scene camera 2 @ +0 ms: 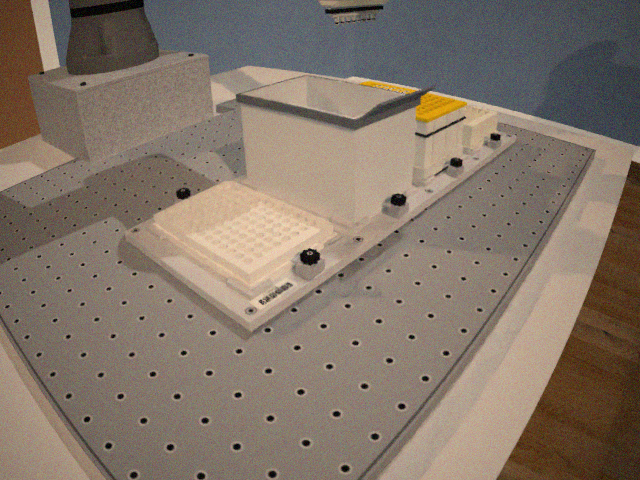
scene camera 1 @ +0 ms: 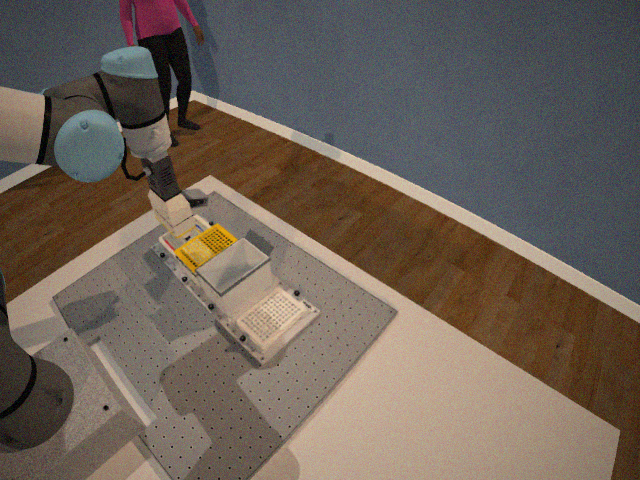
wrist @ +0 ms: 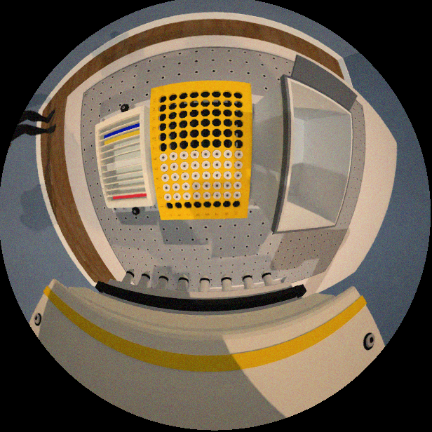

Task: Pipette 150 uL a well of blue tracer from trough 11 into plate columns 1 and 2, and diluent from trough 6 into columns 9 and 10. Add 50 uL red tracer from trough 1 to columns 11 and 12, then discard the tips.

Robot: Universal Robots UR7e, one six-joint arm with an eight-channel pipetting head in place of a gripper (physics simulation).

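My pipetting head is above the trough end of the deck. Its nozzles show bare in the wrist view, with no tips. The yellow tip rack has six empty rows at the top of the wrist view, several rows of tips below and one empty row at the bottom. The trough rack beside it holds a blue strip, a yellow strip and a red strip. The pale well plate shows no distinct colour in its wells; it does not show in the wrist view.
An open-topped bin with tall walls stands between the tip rack and the plate. Black knobs line the deck's edges. The grey robot pedestal stands at the back left in scene camera 2. A person stands beyond the table.
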